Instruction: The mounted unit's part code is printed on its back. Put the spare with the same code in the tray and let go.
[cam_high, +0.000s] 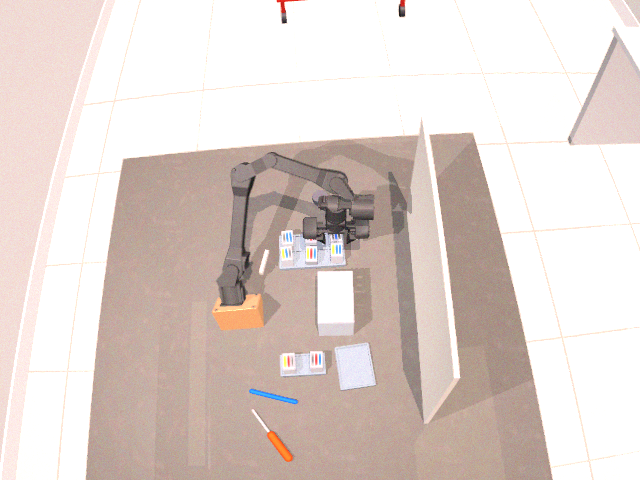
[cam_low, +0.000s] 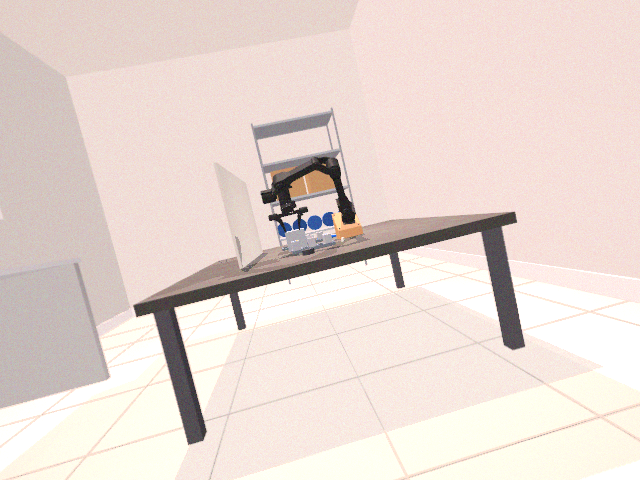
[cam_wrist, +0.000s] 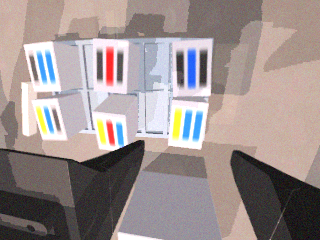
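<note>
The pale tray is 35 cm to the right of my gripper tip, 9 cm below it and 5 cm ahead of it. Also, from my gripper tip: mounted unit 17 cm to the right, 5 cm below; holder 35 cm to the right, 10 cm behind, 9 cm below; tall grey panel 24 cm ahead, 17 cm to the right, 13 cm above.
</note>
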